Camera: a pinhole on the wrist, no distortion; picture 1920 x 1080 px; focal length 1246.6 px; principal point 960.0 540.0 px. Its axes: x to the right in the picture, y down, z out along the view. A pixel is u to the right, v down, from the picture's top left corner.
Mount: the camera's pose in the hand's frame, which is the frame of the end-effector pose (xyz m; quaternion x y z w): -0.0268 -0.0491 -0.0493 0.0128 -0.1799 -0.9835 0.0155
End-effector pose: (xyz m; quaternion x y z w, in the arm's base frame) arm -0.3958 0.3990 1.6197 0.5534 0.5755 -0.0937 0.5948
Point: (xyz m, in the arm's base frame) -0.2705 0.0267 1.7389
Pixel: 1654.0 738.3
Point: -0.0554 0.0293 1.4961
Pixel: 841.4 780.5
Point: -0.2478 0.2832 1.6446
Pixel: 947.3 312.9
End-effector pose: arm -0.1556 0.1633 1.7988 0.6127 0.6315 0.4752 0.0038
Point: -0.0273 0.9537 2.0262
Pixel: outside the picture
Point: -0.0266 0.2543 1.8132
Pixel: 466.8 135.8
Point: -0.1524 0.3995 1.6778
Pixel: outside the picture
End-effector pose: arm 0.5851 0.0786 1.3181 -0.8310 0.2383 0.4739 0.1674
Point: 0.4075 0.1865 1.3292
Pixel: 1387.3 665.5
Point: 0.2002 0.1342 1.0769
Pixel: 787.4 428.0
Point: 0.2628 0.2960 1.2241
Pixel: 1175.7 839.7
